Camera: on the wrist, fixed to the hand. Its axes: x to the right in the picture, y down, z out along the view.
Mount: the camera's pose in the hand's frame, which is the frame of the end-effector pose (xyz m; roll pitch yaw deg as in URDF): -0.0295 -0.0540 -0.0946 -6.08 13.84 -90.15
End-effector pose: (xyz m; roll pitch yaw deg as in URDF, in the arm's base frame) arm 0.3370 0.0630 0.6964 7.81 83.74 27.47
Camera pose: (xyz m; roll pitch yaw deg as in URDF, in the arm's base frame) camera 0.2638 -0.0209 0.7147 -90.22 2.16 -84.08
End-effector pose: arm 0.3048 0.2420 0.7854 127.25 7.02 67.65
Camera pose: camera 0.1945 0.2576 0.8032 -176.94 38.54 163.47
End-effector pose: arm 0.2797 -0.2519 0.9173 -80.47 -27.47 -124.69
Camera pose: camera 0.2204 -0.1579 0.9370 46.74 -54.42 98.29
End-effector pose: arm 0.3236 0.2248 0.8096 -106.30 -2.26 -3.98
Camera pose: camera 0.2859 0.1516 0.8868 129.57 -86.56 130.36
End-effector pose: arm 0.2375 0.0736 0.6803 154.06 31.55 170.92
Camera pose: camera 0.2164 -0.0141 0.7481 -153.89 10.21 -92.55
